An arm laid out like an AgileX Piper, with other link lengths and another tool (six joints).
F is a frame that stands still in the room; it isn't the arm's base.
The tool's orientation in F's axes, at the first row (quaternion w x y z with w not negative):
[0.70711, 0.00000, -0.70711, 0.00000]
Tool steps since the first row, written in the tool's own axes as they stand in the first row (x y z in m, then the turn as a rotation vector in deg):
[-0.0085, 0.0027, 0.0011, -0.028, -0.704, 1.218]
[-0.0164, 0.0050, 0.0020, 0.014, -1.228, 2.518]
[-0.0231, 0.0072, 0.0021, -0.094, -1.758, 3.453]
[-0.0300, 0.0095, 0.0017, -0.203, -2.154, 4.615]
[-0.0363, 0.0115, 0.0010, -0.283, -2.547, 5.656]
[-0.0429, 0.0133, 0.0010, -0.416, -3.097, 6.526]
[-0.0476, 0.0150, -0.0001, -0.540, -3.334, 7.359]
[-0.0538, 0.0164, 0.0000, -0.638, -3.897, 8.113]
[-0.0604, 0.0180, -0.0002, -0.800, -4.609, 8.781]
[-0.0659, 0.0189, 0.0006, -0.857, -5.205, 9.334]
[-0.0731, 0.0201, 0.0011, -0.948, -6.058, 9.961]
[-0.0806, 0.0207, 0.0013, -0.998, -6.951, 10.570]
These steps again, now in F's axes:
[-0.0011, 0.0027, -0.0085, -1.218, -0.704, -0.028]
[-0.0020, 0.0050, -0.0164, -2.518, -1.228, 0.014]
[-0.0021, 0.0072, -0.0231, -3.453, -1.758, -0.094]
[-0.0017, 0.0095, -0.0300, -4.615, -2.154, -0.203]
[-0.0010, 0.0115, -0.0363, -5.656, -2.547, -0.283]
[-0.0010, 0.0133, -0.0429, -6.526, -3.097, -0.416]
[0.0001, 0.0150, -0.0476, -7.359, -3.334, -0.540]
[0.0000, 0.0164, -0.0538, -8.113, -3.897, -0.638]
[0.0002, 0.0180, -0.0604, -8.781, -4.609, -0.800]
[-0.0006, 0.0189, -0.0659, -9.334, -5.205, -0.857]
[-0.0011, 0.0201, -0.0731, -9.961, -6.058, -0.948]
[-0.0013, 0.0207, -0.0806, -10.570, -6.951, -0.998]

